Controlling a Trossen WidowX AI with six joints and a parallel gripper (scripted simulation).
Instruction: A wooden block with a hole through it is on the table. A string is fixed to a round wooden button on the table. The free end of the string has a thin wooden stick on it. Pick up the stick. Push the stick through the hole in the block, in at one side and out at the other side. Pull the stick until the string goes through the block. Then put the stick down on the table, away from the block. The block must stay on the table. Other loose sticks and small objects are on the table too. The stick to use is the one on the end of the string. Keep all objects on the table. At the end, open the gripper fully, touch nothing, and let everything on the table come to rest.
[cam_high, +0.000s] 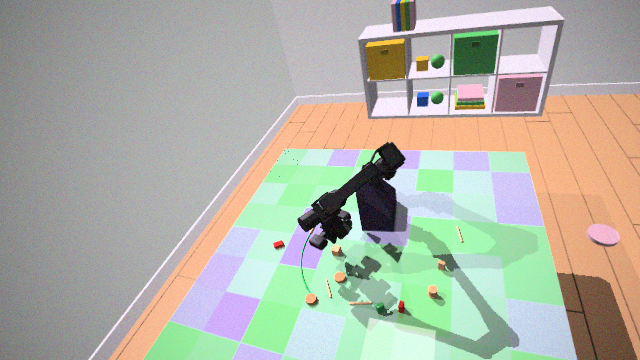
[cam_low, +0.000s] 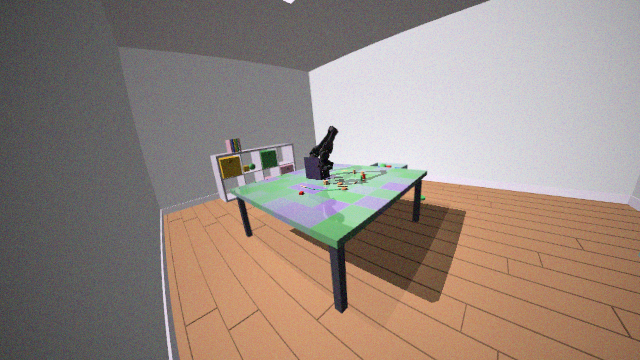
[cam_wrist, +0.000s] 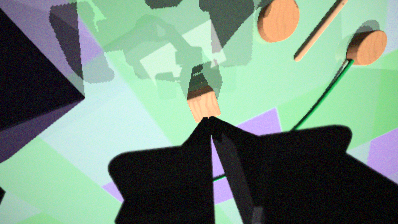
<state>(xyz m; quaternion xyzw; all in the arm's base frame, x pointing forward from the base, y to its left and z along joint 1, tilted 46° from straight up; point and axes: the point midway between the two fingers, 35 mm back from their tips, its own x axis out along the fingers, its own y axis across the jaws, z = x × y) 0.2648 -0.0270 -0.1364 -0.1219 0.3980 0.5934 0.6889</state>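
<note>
Right now my gripper tip is 40 mm above the wooden block. The rest, counted from my gripper tip: wooden cylinder: 140 mm ahead, 360 mm to the left, 40 mm below; green block: 220 mm ahead, 200 mm to the left, 40 mm below.
</note>
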